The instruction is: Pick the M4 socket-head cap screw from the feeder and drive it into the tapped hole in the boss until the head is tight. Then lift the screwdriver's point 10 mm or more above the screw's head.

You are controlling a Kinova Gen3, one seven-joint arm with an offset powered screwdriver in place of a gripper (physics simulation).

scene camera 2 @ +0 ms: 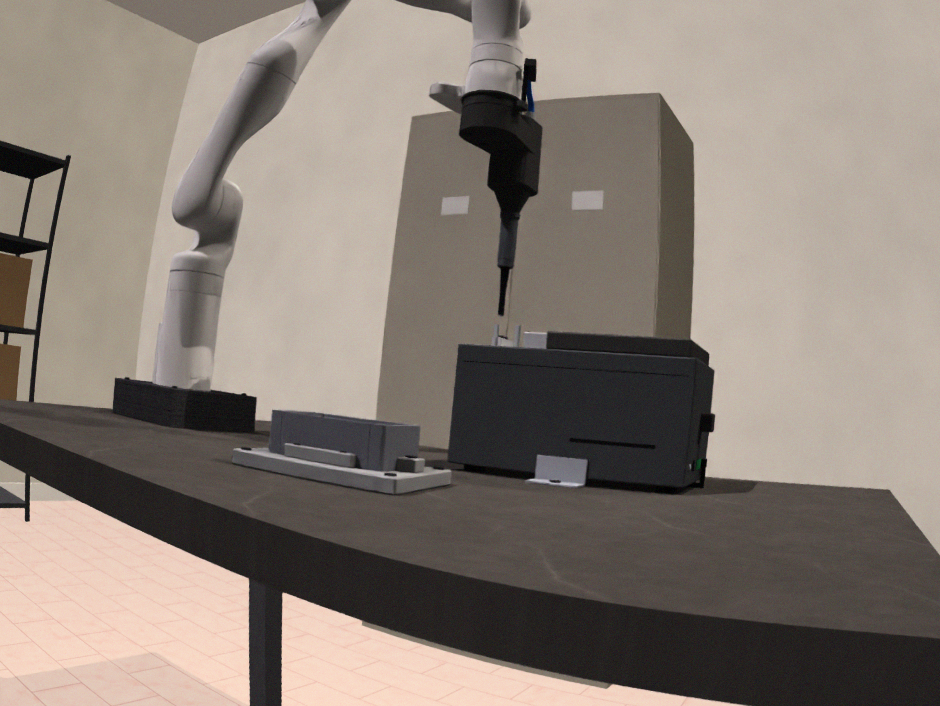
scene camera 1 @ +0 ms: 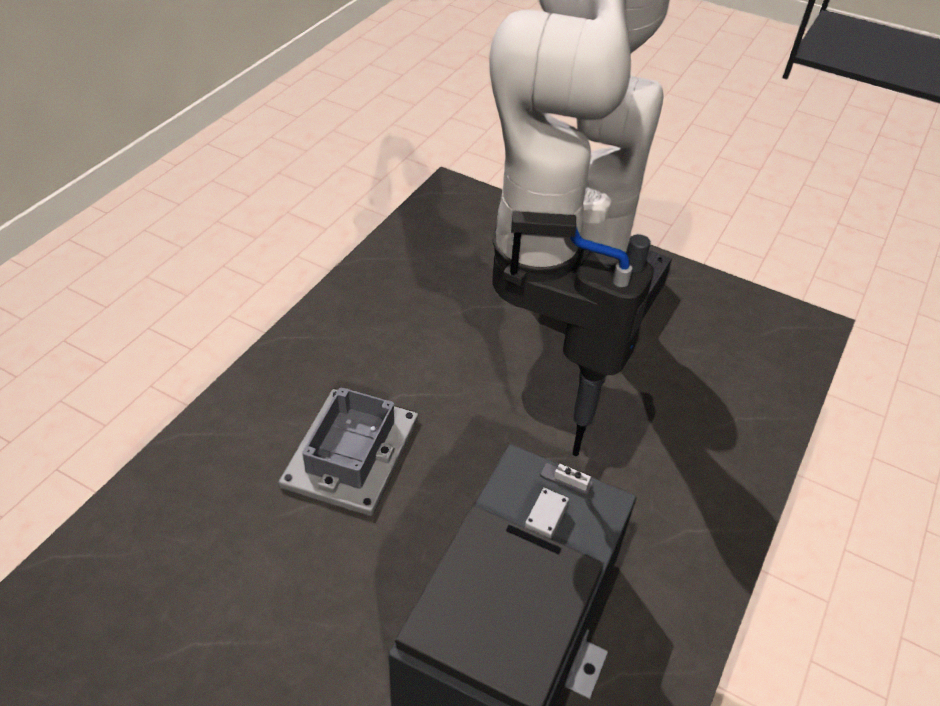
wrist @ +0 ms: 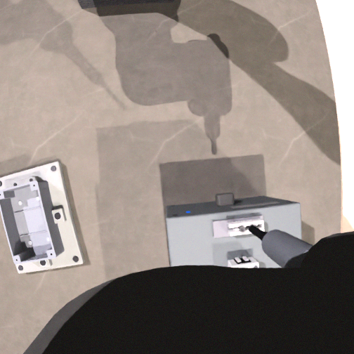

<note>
The pictures show: a light fixture plate and a dark cover.
</note>
